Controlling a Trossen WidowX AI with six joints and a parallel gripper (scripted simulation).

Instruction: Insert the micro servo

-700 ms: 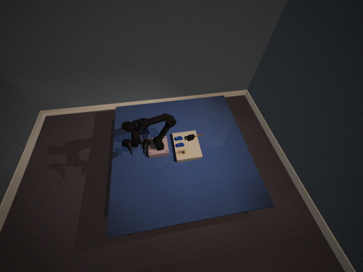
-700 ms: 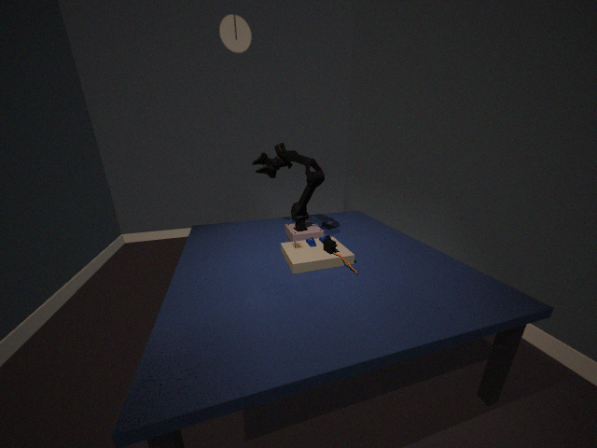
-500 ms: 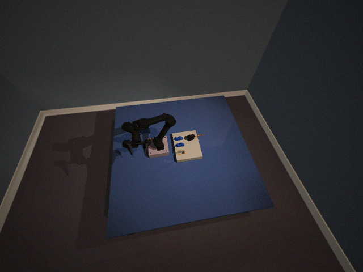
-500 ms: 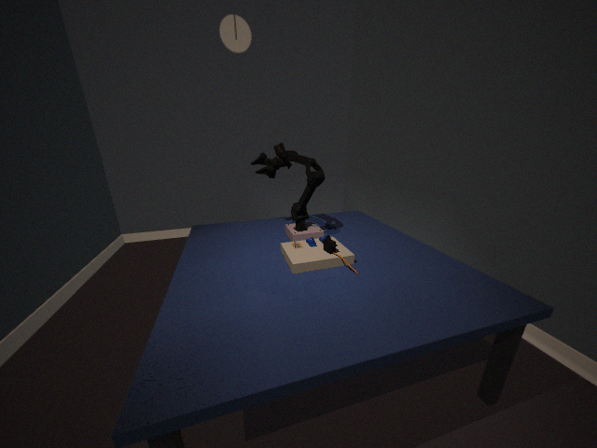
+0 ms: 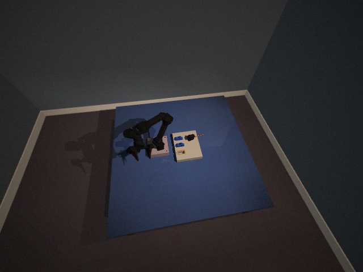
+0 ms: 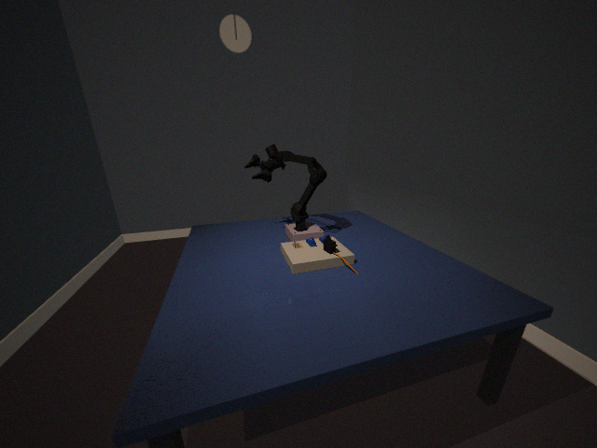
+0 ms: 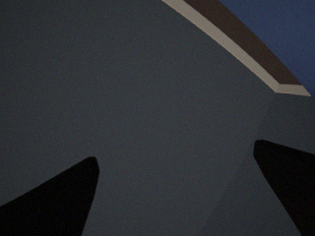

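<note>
Right now my gripper tip is 440 mm short of the beige deck, 200 mm to the right of it and 360 mm above it.
</note>
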